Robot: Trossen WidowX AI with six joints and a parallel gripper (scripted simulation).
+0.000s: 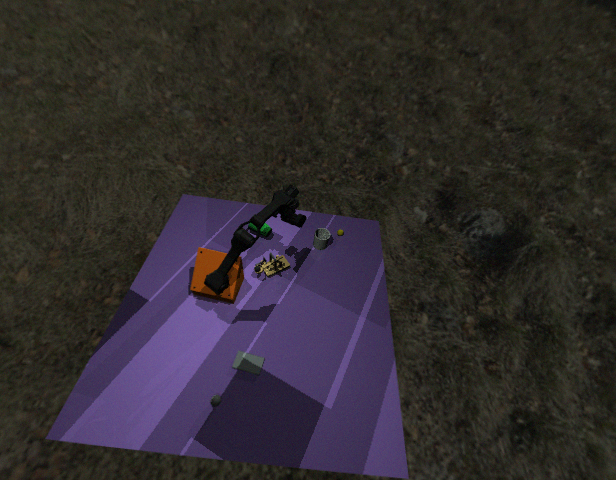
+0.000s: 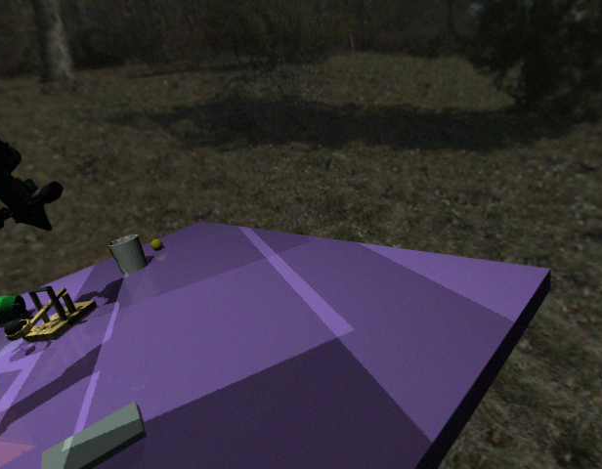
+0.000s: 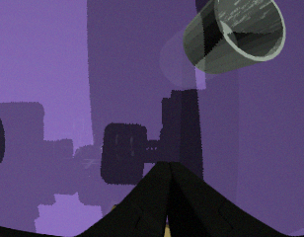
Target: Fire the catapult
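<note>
My gripper tip is 200 mm to the left of the black ball, 160 mm past it and 150 mm above it. Also, from my gripper tip: yellow ball: 290 mm ahead, 190 mm below, 140 mm to the left; white mug: 180 mm below, 170 mm ahead, 50 mm to the left; wooden catapult: 150 mm to the right, 150 mm below, 120 mm behind.
</note>
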